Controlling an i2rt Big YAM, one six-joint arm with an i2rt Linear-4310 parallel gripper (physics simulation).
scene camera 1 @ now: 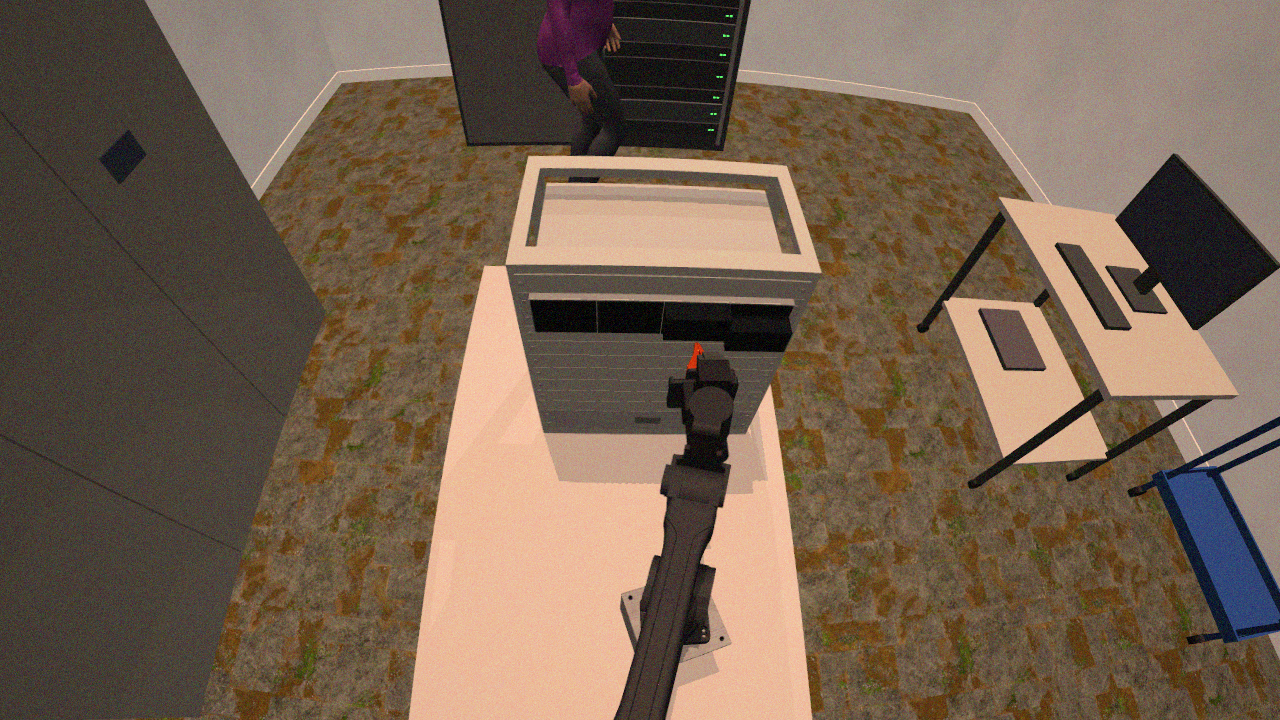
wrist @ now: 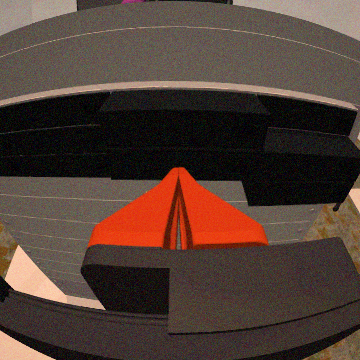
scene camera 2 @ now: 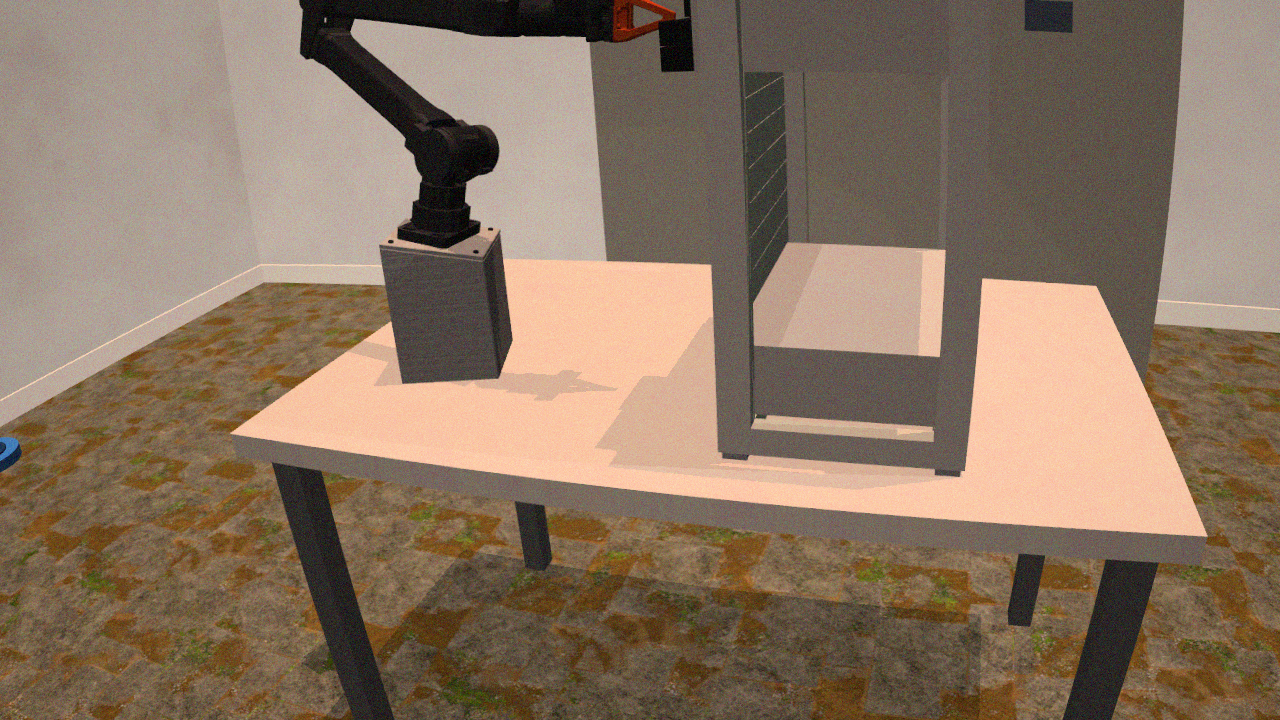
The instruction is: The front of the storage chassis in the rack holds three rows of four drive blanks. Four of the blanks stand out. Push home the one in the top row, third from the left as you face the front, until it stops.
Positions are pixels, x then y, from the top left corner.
Scene:
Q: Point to a grey rack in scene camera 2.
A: At 889, 335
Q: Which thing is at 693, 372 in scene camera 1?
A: My gripper.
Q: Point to a grey rack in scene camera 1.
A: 625, 278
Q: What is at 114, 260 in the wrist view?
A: My gripper.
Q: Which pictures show my gripper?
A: Scene camera 1, the wrist view and scene camera 2: all of them.

